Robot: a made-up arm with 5 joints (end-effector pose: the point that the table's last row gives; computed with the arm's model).
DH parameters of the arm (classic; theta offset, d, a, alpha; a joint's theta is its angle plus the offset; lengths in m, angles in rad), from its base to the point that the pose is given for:
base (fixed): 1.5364 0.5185 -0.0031 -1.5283
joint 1: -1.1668 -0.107 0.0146 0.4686
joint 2: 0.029 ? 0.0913 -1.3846
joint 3: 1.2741 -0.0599 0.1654 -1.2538
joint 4: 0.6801 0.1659 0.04 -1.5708
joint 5: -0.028 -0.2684 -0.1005 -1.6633
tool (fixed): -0.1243 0.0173 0 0
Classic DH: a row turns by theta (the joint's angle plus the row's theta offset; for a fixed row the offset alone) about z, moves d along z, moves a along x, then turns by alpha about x.
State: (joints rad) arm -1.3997 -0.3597 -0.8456 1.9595 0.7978
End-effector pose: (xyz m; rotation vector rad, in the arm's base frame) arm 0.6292 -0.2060 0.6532 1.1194 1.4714 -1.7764
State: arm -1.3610 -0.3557 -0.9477 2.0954 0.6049
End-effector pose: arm 0.6121 -0.2350 0.6310 1.3160 1.7065 -1.6850
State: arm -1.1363 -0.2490 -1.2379 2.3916 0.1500
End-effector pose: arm 0.5410 -0.2825 0.6496 1.8619 1.9184 -1.4528
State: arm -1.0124 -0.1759 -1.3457 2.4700 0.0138
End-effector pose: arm 0.5101 -0.2804 0.6909 2.0265 1.8368 -1.3596
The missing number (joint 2, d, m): -0.0607
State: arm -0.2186 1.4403 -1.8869 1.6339 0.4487
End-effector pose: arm -0.0775 0.5238 0.6372 0.8456 -0.8585 -0.1406
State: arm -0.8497 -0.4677 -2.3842 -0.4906 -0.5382
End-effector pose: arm -0.0541 -0.0881 0.7671 1.4471 -1.9564 -0.3376
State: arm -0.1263 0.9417 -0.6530 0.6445 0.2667
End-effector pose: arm 0.2797 0.5050 0.4328 -0.1083 -1.0046 -0.1624
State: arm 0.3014 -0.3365 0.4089 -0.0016 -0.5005
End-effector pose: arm 0.2973 0.3286 0.3760 -0.3340 0.9607 -0.3220
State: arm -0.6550 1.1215 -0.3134 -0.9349 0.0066
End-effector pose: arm 0.1184 0.2026 0.3935 -0.5644 -0.6016 0.9853
